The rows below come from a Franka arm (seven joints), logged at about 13 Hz.
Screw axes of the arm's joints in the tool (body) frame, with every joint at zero. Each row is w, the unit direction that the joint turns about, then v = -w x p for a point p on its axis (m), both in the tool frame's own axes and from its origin. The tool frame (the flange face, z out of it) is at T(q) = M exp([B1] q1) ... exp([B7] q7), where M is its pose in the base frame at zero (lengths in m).
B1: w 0 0 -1 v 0 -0.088 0
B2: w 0 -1 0 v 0.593 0 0.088
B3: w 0 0 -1 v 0 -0.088 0
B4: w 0 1 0 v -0.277 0 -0.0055
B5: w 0 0 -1 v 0 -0.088 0
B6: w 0 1 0 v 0.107 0 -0.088
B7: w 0 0 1 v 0 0 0
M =
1 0 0 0.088
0 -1 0 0
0 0 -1 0.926
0 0 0 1
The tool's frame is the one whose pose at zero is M.
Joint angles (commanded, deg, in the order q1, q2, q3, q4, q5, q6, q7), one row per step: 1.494 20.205 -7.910 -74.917 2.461 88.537 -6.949; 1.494 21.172 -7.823 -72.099 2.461 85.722 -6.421; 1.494 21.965 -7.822 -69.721 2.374 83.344 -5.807; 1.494 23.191 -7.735 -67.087 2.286 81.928 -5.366; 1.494 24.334 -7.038 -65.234 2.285 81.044 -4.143; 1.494 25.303 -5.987 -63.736 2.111 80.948 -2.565; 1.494 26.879 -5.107 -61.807 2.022 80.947 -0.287; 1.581 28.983 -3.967 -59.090 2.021 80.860 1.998; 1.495 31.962 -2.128 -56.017 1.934 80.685 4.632
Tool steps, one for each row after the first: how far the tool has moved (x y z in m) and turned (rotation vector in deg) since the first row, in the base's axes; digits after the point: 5 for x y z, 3 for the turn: 0.00094 0.00227 0.00813 -0.049 0.971 -0.322; 0.00119 0.00340 0.01519 -0.233 1.778 -0.827; 0.00501 0.00530 0.02044 -0.498 1.805 -1.065; 0.00931 0.01245 0.02068 -0.507 1.996 -1.552; 0.01431 0.02199 0.02087 -0.583 1.597 -2.095; 0.02172 0.03027 0.01755 -0.728 1.274 -3.485; 0.03103 0.04211 0.01389 -0.632 0.784 -4.559; 0.04287 0.05740 0.00205 -0.252 0.939 -5.589
